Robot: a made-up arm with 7 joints. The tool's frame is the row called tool. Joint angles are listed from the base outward. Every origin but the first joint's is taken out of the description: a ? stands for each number. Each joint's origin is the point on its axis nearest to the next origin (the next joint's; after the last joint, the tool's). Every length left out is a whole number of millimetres.
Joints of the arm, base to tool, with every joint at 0 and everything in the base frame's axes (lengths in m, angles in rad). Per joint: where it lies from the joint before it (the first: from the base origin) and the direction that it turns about. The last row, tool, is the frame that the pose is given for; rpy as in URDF.
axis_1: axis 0 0 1 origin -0.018 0.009 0.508
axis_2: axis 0 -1 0 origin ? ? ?
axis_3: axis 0 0 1 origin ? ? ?
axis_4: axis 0 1 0 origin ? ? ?
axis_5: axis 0 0 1 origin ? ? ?
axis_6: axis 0 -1 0 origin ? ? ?
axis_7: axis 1 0 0 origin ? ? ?
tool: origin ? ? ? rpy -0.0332 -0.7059 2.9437
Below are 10 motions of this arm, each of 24 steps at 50 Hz.
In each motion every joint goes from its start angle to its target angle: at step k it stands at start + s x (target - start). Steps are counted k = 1, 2, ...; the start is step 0. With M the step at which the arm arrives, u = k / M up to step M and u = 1 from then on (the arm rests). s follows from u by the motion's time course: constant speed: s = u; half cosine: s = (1 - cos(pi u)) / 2; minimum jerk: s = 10 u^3 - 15 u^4 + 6 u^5.
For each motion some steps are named. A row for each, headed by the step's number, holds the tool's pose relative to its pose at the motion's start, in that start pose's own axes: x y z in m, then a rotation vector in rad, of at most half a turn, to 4 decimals.
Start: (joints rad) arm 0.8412 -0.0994 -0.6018 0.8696 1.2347 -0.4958 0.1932
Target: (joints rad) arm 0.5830 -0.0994 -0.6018 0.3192 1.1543 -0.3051 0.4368
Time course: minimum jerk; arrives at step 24
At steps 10, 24:
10: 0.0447 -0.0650 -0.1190 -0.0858 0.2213 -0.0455
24: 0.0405 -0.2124 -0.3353 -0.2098 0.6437 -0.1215

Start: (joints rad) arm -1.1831 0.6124 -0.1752 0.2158 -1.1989 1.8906 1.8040
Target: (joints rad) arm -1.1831 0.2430 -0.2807 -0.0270 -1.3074 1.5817 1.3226
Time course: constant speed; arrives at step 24
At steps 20, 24:
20: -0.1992 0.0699 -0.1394 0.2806 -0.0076 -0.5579
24: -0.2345 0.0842 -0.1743 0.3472 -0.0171 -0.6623

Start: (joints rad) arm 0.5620 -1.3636 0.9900 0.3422 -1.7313 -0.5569 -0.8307
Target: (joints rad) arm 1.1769 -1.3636 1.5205 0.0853 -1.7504 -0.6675 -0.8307
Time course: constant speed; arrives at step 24
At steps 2, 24:
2: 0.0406 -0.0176 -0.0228 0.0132 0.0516 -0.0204
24: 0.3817 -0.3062 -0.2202 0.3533 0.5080 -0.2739

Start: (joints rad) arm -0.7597 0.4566 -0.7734 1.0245 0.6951 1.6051 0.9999
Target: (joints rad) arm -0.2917 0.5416 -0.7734 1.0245 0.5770 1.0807 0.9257
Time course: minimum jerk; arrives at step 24
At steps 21, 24:
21: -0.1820 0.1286 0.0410 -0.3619 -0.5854 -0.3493
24: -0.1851 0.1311 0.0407 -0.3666 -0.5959 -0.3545

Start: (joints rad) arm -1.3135 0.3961 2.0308 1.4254 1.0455 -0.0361 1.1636
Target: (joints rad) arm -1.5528 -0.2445 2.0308 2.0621 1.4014 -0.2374 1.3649
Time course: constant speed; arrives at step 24
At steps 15, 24:
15: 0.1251 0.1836 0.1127 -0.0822 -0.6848 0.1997
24: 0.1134 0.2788 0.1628 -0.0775 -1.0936 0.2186

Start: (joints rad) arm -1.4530 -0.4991 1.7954 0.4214 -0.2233 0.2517 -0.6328
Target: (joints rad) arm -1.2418 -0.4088 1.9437 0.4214 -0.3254 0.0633 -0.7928
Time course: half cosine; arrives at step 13
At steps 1, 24:
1: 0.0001 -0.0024 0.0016 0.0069 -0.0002 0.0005
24: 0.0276 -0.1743 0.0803 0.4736 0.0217 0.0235

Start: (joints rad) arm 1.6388 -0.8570 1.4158 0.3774 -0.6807 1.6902 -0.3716
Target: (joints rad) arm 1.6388 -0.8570 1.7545 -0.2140 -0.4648 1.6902 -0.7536
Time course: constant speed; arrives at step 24
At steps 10, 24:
10: 0.0571 0.1560 0.0368 -0.2051 0.1255 -0.1163
24: 0.1265 0.3776 -0.0101 -0.5131 0.2157 -0.3062

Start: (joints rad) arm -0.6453 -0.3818 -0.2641 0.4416 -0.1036 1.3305 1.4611
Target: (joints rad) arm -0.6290 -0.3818 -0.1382 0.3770 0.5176 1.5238 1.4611
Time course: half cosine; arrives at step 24
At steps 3, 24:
3: 0.0028 0.0006 0.0010 -0.0119 -0.0137 0.0242
24: 0.0448 0.0459 0.0256 -0.3565 -0.3169 0.6294

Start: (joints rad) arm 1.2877 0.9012 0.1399 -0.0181 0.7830 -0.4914 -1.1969
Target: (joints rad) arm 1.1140 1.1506 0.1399 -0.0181 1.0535 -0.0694 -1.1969
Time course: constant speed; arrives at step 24
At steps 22, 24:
22: 0.2334 -0.1458 0.1640 -0.0141 0.2827 -0.4040
24: 0.2511 -0.1632 0.1793 -0.0120 0.3127 -0.4343

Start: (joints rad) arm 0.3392 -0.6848 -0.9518 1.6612 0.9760 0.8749 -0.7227
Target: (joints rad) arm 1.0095 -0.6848 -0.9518 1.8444 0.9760 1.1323 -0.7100
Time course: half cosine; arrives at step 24
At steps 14, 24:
14: 0.0059 -0.3133 -0.0685 0.2770 0.1000 -0.1170
24: -0.0026 -0.4711 -0.1594 0.4416 0.1722 -0.1826

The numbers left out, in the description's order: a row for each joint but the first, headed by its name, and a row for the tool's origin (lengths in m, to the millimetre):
axis_2: -0.007 -0.079 0.000
axis_3: -0.029 0.000 0.453
axis_4: 0.023 0.074 0.000
axis_5: -0.040 0.000 0.579
axis_6: 0.008 -0.066 0.000
axis_7: 0.031 0.000 0.139
tool: 0.000 0.020 0.016

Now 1 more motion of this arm.
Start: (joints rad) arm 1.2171 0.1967 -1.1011 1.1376 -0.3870 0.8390 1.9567
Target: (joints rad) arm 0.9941 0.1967 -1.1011 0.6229 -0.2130 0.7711 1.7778
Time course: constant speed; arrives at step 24
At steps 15, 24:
15: 0.2424 -0.0790 -0.0665 0.1374 0.0341 0.2541
24: 0.3854 -0.0841 -0.1311 0.2458 0.0620 0.3929

